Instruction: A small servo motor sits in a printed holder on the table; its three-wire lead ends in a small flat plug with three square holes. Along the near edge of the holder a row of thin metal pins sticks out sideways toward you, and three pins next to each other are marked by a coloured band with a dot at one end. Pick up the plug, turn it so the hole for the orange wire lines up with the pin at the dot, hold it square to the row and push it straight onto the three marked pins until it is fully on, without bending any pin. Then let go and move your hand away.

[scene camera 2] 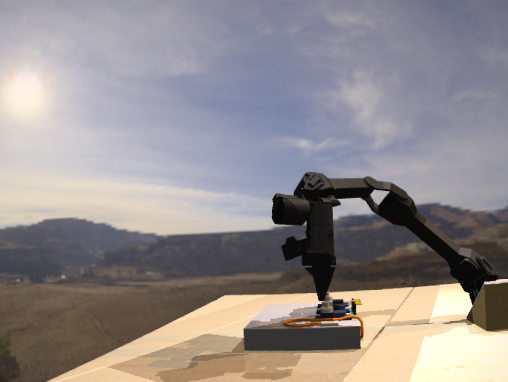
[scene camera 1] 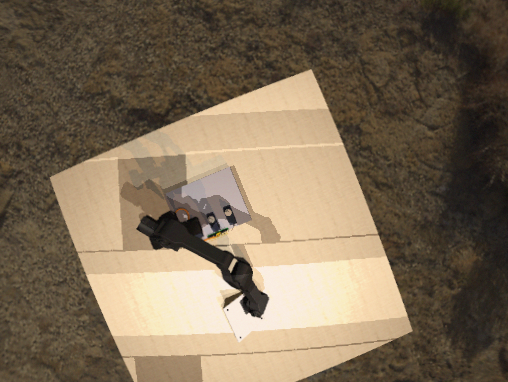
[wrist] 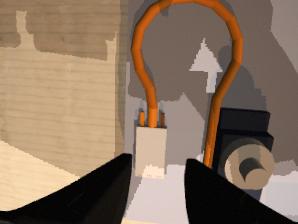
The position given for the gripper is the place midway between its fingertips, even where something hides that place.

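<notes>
You've got the gripper showing at (scene camera 2: pixel 321 300) and (wrist: pixel 158 165). There's a grey holder (scene camera 2: pixel 266 332), (scene camera 1: pixel 209 194), (wrist: pixel 185 56), and there's a servo (wrist: pixel 225 137) as well.
</notes>
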